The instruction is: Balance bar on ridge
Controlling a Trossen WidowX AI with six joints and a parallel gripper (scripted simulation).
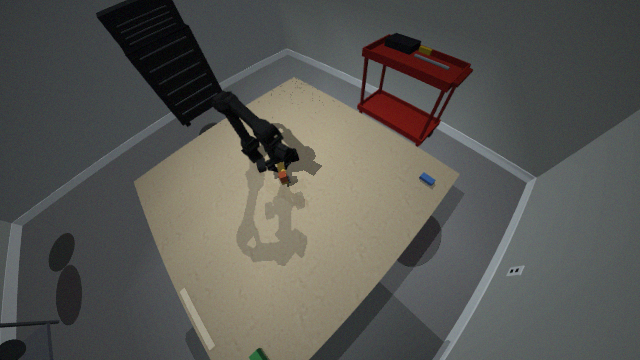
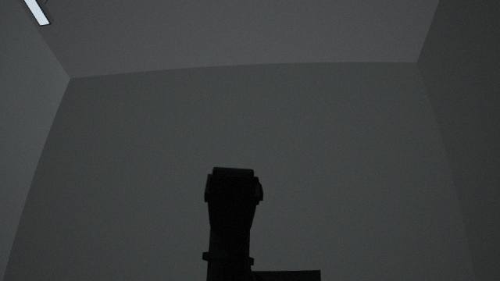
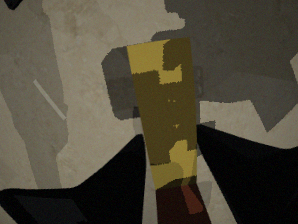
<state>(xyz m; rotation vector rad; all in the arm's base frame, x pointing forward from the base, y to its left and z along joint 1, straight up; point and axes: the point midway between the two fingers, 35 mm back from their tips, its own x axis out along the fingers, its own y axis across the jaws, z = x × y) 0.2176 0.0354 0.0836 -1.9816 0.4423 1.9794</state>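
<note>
The yellow bar lies 3 cm ahead of my gripper tip, 2 cm above it and 1 cm to the right of it. From my gripper tip the other things lie so: green block 54 cm to the right, 52 cm ahead, 3 cm below; blue block 52 cm ahead, 46 cm to the left, 4 cm below.
</note>
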